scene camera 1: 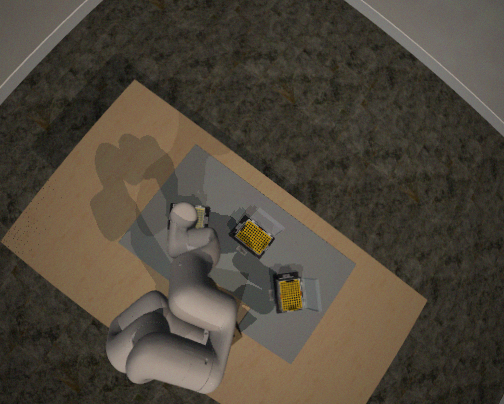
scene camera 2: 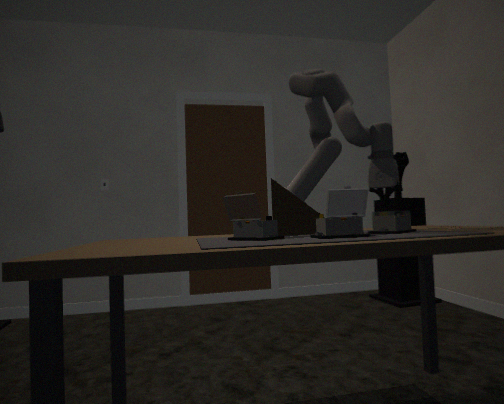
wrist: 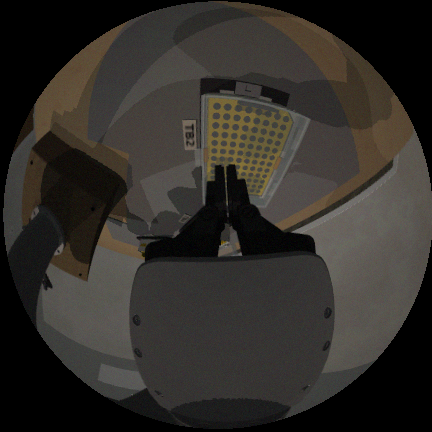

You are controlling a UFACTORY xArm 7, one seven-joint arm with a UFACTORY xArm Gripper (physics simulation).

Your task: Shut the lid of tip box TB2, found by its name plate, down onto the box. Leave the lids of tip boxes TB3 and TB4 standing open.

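Frame: origin at the arm's base, x down, y right, z back, level; metres.
Where they show: gripper, fingertip midpoint: (scene camera 2: 385, 207) (wrist: 225, 177); arm's base, origin of the base link: (scene camera 1: 192, 335) (scene camera 2: 293, 197) (wrist: 46, 230).
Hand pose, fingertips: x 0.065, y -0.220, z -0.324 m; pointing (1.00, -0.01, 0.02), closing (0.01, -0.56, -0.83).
Observation:
Things, the pixels of their top centre, and the offset from my fingertips. "pt": a spot on its surface instead. Level surfaces: height alone.
- Tip box TB2, middle of its top: (wrist: 233, 166) (scene camera 1: 187, 220) (scene camera 2: 388, 210) dx +0.013, dy -0.007, dz -0.005 m
- middle box's raised lid, surface spot: (scene camera 2: 347, 202) (scene camera 1: 268, 221) pt dx -0.015, dy +0.251, dz -0.159 m
- end box's raised lid, surface spot: (scene camera 2: 241, 206) (scene camera 1: 313, 292) pt dx -0.017, dy +0.539, dz -0.017 m
- grey mat, its level: dx +0.090 m
Tip box TB2 (scene camera 1: 202, 216) (scene camera 2: 392, 221) (wrist: 240, 145) has its name plate (wrist: 189, 134) beside it in the wrist view. Its clear lid (wrist: 295, 142) lies down over the yellow tip rack, and no lid stands up from it in scene camera 2. Whether it is fully seated I cannot tell. My gripper (scene camera 2: 383, 195) (wrist: 225, 177) is shut and empty, a little above this lid. Two other boxes, the middle one (scene camera 1: 254, 237) (scene camera 2: 341, 226) and the end one (scene camera 1: 290, 295) (scene camera 2: 255, 229), have lids standing open; their plates are unreadable.
The middle box's raised lid (scene camera 1: 269, 221) (scene camera 2: 347, 202) stands nearest to TB2. The end box's raised lid (scene camera 1: 311, 294) (scene camera 2: 241, 206) is farther off. All three boxes stand on the grey mat (scene camera 1: 320, 255). My arm (scene camera 1: 200, 300) hides part of TB2 in scene camera 1.

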